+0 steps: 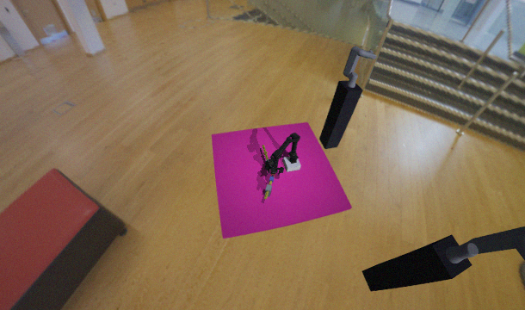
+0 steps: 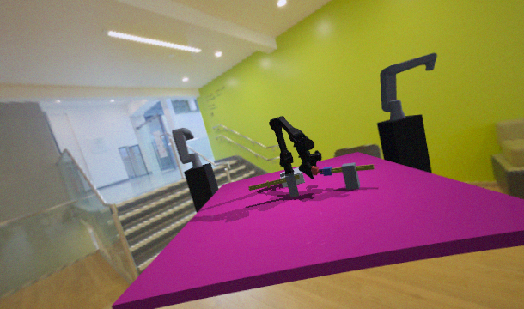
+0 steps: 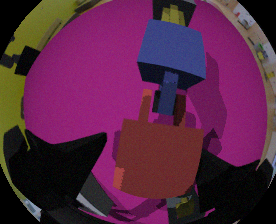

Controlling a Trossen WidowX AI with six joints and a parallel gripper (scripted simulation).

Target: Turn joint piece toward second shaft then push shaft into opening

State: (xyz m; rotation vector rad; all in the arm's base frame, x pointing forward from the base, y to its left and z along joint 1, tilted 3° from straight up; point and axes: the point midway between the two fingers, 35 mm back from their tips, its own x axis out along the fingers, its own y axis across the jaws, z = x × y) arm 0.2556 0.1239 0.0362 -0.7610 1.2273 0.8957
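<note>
Now: the dark red square joint piece 1 cm ahead of my gripper tip, 1 cm to the left of it and 3 cm above it.
</note>
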